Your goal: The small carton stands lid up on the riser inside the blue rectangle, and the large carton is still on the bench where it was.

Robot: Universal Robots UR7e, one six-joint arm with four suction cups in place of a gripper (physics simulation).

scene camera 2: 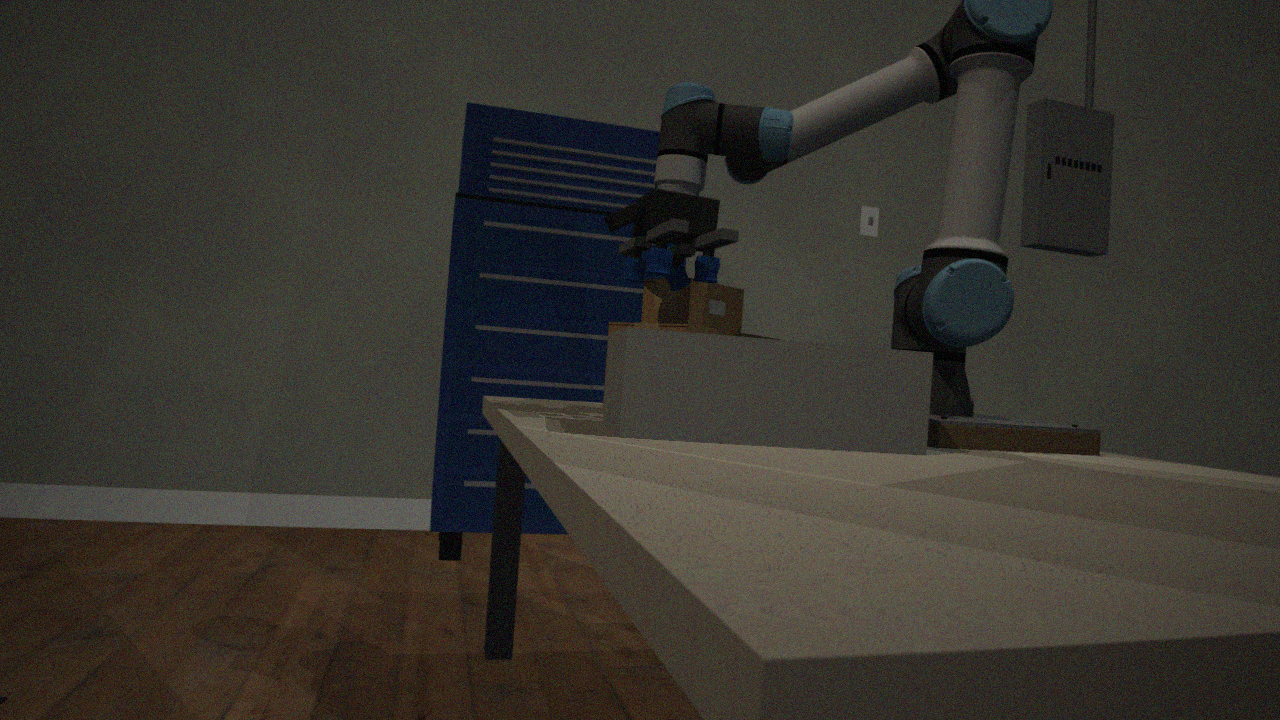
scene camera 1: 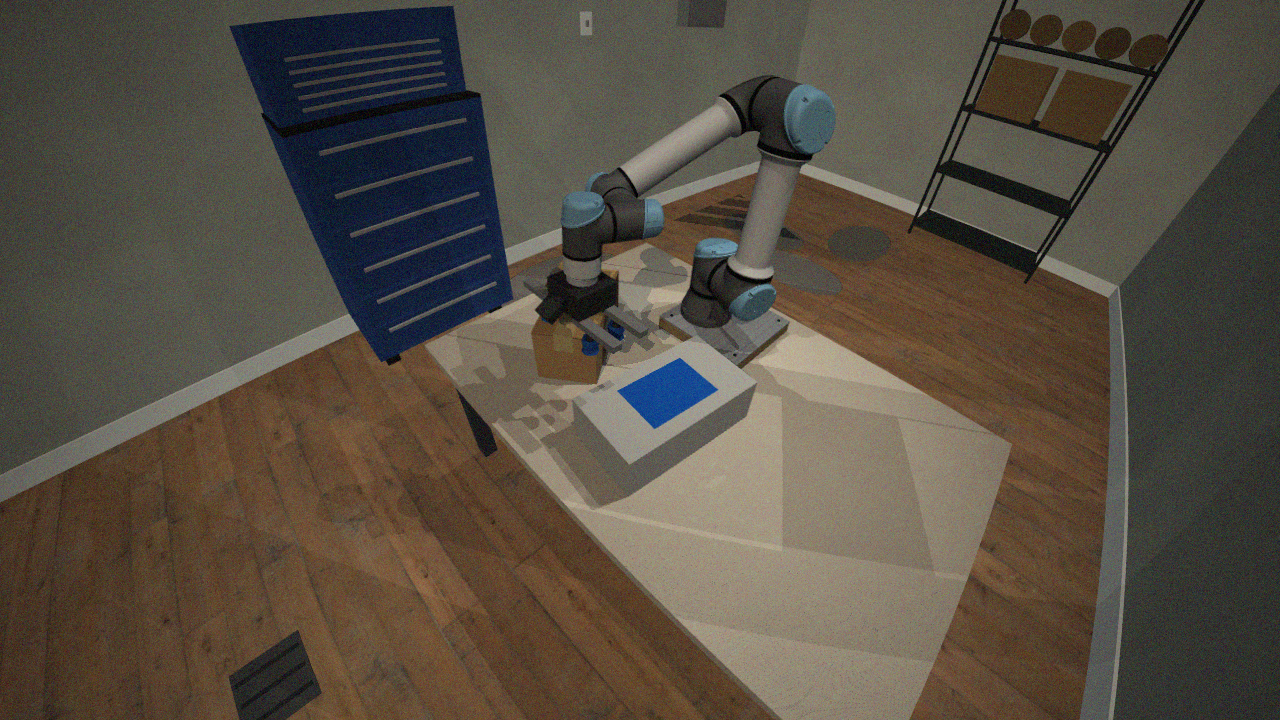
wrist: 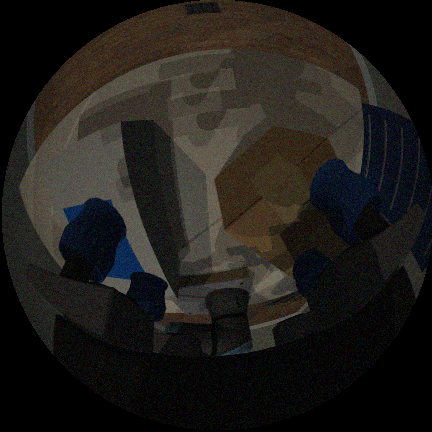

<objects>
My suction head is stuck to a small carton, which still rests on a large carton. A grey riser rests on the table.
</objects>
